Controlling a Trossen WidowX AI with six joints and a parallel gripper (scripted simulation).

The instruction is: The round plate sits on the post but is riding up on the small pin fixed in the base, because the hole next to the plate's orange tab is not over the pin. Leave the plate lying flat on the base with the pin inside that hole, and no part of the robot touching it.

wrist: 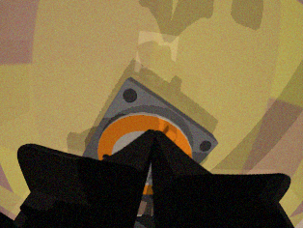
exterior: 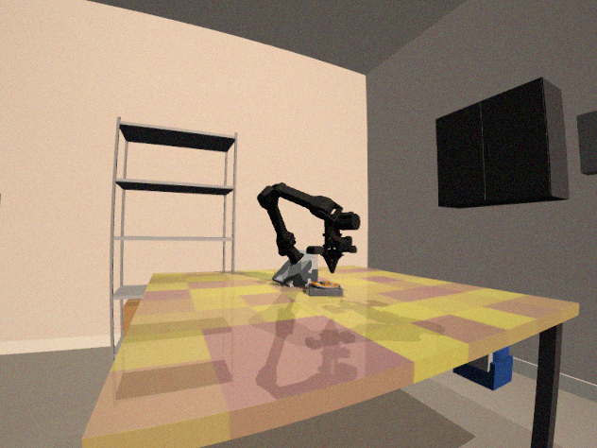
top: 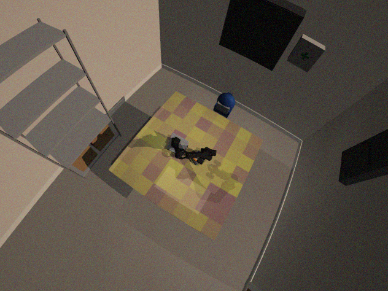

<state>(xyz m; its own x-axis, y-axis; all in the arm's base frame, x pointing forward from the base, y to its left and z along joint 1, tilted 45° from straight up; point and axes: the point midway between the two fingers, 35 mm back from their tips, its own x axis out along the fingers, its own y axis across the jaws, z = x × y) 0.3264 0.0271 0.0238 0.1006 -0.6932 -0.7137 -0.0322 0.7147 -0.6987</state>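
The round plate is 4 cm behind my gripper tip, 1 cm to the right of it and 5 cm below it. Also, from my gripper tip: grey square base 6 cm behind, 6 cm below.
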